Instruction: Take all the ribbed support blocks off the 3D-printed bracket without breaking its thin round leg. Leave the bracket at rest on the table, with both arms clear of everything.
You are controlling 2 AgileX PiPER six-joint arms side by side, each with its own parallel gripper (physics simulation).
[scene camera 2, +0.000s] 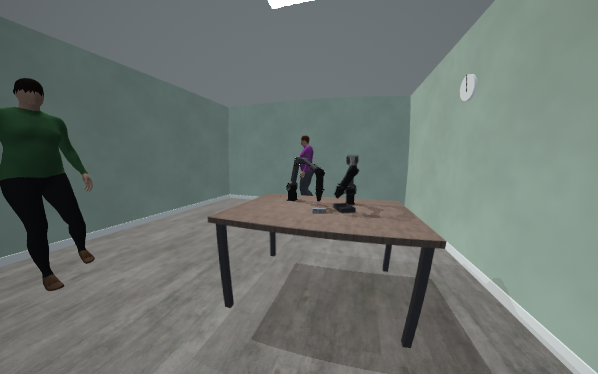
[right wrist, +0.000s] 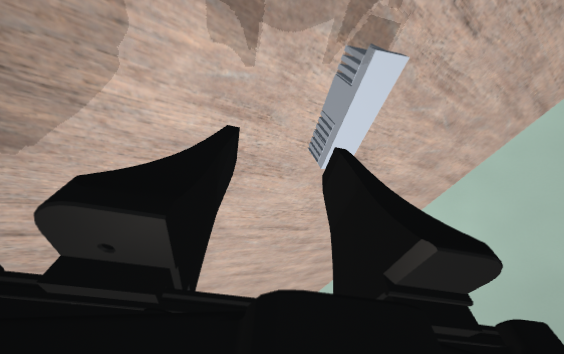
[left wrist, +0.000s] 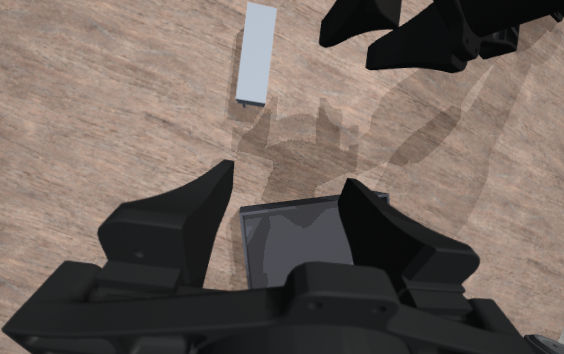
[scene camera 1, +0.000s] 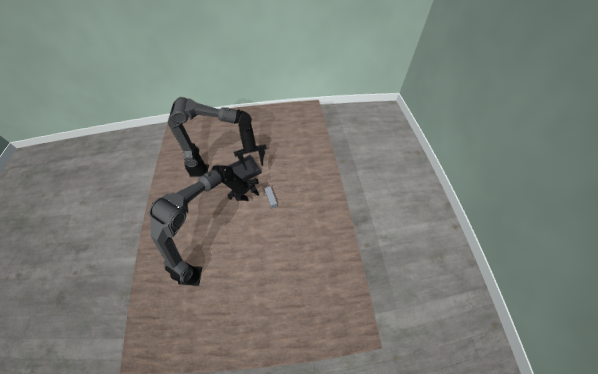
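The pale grey-blue bracket [scene camera 1: 271, 197] [scene camera 2: 319, 211] [left wrist: 256, 54] [right wrist: 372, 97] lies on the table with its flat face up. In the right wrist view, one ribbed support block [right wrist: 351, 66] shows under its far end and another ribbed block [right wrist: 321, 136] under its near end. The thin round leg cannot be made out. My left gripper [scene camera 1: 254, 165] [scene camera 2: 338, 195] [left wrist: 289, 182] is open and empty above the dark tray. My right gripper [scene camera 1: 251, 196] [scene camera 2: 319, 200] [left wrist: 348, 47] [right wrist: 284, 153] is open and empty beside the bracket, apart from it; one finger overlaps the bracket's near end in the right wrist view.
A shallow dark grey tray [scene camera 1: 256, 172] [scene camera 2: 345, 208] [left wrist: 280, 206] stands near the bracket, partly hidden by the left fingers. The two grippers are close together. The wooden table's edge [scene camera 2: 325, 234] shows in scene camera 2. Two people stand beyond the table.
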